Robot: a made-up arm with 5 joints. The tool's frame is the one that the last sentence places.
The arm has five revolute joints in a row. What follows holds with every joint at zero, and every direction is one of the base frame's.
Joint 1 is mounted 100.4 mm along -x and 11.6 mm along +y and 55.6 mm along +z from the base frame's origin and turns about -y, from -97.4 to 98.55 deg.
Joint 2 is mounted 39.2 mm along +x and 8.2 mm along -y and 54 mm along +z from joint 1 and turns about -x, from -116.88 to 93.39 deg.
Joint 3 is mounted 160.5 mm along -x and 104.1 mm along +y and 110.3 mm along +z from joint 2 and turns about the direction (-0.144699, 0.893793, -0.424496), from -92.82 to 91.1 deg.
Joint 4 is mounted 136.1 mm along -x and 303 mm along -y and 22.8 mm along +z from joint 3 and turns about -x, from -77.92 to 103.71 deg.
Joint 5 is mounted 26.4 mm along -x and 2.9 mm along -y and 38.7 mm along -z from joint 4 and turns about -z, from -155.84 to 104.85 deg.
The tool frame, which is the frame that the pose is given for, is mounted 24.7 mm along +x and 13.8 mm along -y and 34.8 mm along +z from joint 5; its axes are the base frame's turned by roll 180, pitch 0 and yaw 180 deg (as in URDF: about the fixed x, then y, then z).
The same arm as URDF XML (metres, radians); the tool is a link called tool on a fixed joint. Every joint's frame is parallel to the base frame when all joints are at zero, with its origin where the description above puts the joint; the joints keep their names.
<robot name="arm">
  <joint name="tool_fixed" type="fixed">
    <parent link="link5"/>
    <child link="tool"/>
    <origin xyz="0.0247 -0.0138 0.0348" rpy="3.1416 0 3.1416"/>
  </joint>
  <joint name="joint 5" type="revolute">
    <parent link="link4"/>
    <child link="link5"/>
    <origin xyz="-0.0264 -0.0029 -0.0387"/>
    <axis xyz="0 0 -1"/>
    <limit lower="-2.7199" upper="1.83"/>
  </joint>
  <joint name="joint 4" type="revolute">
    <parent link="link3"/>
    <child link="link4"/>
    <origin xyz="-0.1361 -0.303 0.0228"/>
    <axis xyz="-1 0 0"/>
    <limit lower="-1.36" upper="1.8101"/>
  </joint>
  <joint name="joint 3" type="revolute">
    <parent link="link2"/>
    <child link="link3"/>
    <origin xyz="-0.1605 0.1041 0.1103"/>
    <axis xyz="-0.144699 0.893793 -0.424496"/>
    <limit lower="-1.62" upper="1.59"/>
  </joint>
  <joint name="joint 2" type="revolute">
    <parent link="link1"/>
    <child link="link2"/>
    <origin xyz="0.0392 -0.0082 0.054"/>
    <axis xyz="-1 0 0"/>
    <limit lower="-2.0399" upper="1.63"/>
  </joint>
  <joint name="joint 1" type="revolute">
    <parent link="base_link"/>
    <child link="link1"/>
    <origin xyz="-0.1004 0.0116 0.0556"/>
    <axis xyz="0 -1 0"/>
    <limit lower="-1.7" upper="1.72"/>
  </joint>
  <link name="base_link"/>
  <link name="link1"/>
  <link name="link2"/>
  <link name="link3"/>
  <link name="link4"/>
  <link name="link5"/>
  <link name="tool"/>
</robot>

